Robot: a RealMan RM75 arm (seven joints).
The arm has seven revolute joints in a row. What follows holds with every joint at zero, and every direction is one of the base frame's. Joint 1 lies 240.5 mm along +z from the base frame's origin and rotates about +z. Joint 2 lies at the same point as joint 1 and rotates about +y. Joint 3 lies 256.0 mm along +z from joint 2 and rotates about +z. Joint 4 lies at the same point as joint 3 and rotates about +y. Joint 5 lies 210.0 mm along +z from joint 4 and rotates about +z. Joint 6 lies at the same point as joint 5 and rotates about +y. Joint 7 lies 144.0 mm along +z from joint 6 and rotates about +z. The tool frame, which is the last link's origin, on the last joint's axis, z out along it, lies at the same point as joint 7; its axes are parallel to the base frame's.
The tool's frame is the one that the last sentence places.
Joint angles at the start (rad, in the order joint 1, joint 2, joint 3, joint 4, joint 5, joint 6, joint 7): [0.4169, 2.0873, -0.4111, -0.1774, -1.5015, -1.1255, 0.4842]
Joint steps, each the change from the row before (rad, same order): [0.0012, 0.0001, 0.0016, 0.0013, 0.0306, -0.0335, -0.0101]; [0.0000, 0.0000, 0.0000, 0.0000, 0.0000, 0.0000, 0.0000]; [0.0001, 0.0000, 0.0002, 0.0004, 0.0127, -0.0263, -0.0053]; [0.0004, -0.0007, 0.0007, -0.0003, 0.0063, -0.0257, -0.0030]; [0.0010, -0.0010, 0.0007, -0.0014, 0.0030, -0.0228, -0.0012]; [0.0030, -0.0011, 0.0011, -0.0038, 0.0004, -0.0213, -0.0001]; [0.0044, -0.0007, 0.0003, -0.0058, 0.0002, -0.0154, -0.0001]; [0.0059, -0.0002, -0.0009, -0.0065, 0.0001, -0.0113, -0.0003]
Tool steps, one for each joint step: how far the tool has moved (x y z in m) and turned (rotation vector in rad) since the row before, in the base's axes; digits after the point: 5 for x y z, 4 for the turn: [-0.00441, 0.00160, 0.00441, 0.0325, 0.0198, 0.0234]; [0.00000, 0.00000, 0.00000, 0.0000, 0.0000, 0.0000]; [-0.00342, 0.00029, 0.00229, 0.0158, 0.0115, 0.0212]; [-0.00334, 0.00015, 0.00210, 0.0112, 0.0094, 0.0223]; [-0.00310, 0.00032, 0.00202, 0.0084, 0.0072, 0.0212]; [-0.00350, 0.00112, 0.00231, 0.0074, 0.0046, 0.0230]; [-0.00326, 0.00181, 0.00225, 0.0065, 0.0009, 0.0203]; [-0.00339, 0.00236, 0.00186, 0.0050, -0.0014, 0.0190]
